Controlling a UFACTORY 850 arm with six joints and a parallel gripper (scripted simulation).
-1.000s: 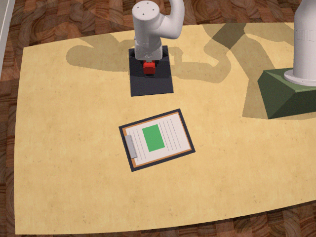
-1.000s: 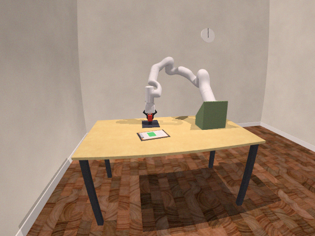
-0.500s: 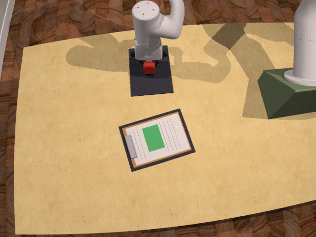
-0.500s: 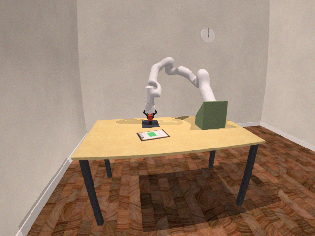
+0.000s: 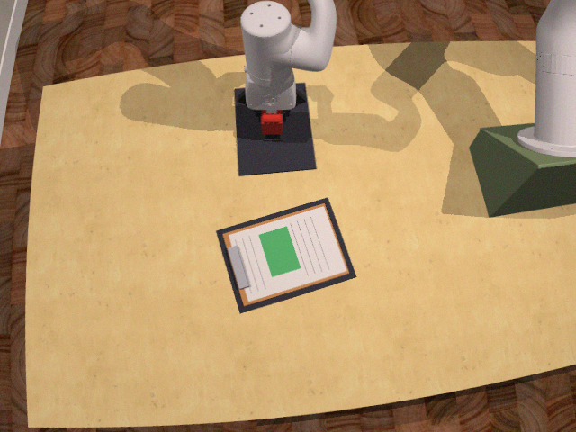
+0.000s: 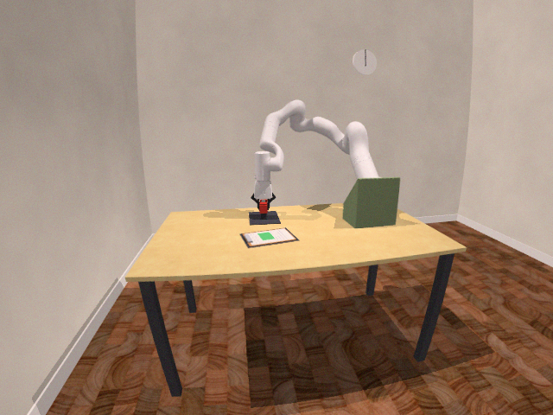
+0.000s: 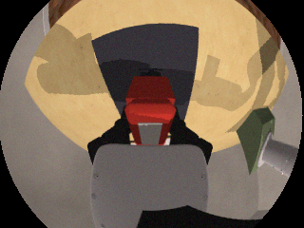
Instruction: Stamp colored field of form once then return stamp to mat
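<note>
My hand is 300 mm to the right of the form, 60 mm above it and 10 mm short of it. Also, from my hand: mat: 70 mm below; red stamp: 20 mm below.
</note>
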